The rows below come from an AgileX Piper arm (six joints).
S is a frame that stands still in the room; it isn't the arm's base.
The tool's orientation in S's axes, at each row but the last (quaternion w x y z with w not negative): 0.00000 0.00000 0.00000 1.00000; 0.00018 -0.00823 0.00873 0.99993; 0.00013 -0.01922 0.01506 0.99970; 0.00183 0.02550 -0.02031 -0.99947; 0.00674 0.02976 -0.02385 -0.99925; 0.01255 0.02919 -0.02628 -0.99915; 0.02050 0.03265 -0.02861 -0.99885; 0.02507 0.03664 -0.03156 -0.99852; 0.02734 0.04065 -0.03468 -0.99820; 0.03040 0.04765 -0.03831 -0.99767
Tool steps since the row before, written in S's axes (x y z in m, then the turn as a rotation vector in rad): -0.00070 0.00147 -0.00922 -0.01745 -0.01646 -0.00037; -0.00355 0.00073 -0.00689 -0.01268 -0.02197 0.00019; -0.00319 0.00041 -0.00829 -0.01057 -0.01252 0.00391; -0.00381 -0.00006 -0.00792 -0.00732 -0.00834 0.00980; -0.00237 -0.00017 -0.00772 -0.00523 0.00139 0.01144; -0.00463 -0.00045 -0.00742 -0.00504 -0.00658 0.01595; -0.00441 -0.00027 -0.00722 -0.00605 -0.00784 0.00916; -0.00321 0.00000 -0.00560 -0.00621 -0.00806 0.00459; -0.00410 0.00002 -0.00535 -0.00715 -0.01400 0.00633; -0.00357 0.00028 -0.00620 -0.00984 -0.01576 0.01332
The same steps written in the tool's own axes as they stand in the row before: 0.00070 -0.00147 -0.00922 0.01745 0.01646 -0.00037; 0.00366 -0.00085 -0.00682 0.01267 0.02198 0.00001; 0.00351 -0.00066 -0.00815 0.01042 0.01264 0.00393; 0.00421 -0.00027 -0.00771 0.00685 0.00871 0.00982; 0.00282 -0.00023 -0.00756 0.00452 -0.00090 0.01179; 0.00506 -0.00005 -0.00715 0.00429 0.00730 0.01586; 0.00487 -0.00033 -0.00692 0.00578 0.00812 0.00909; 0.00360 -0.00052 -0.00533 0.00628 0.00803 0.00454; 0.00450 -0.00061 -0.00498 0.00742 0.01403 0.00595; 0.00410 -0.00097 -0.00579 0.00956 0.01618 0.01302
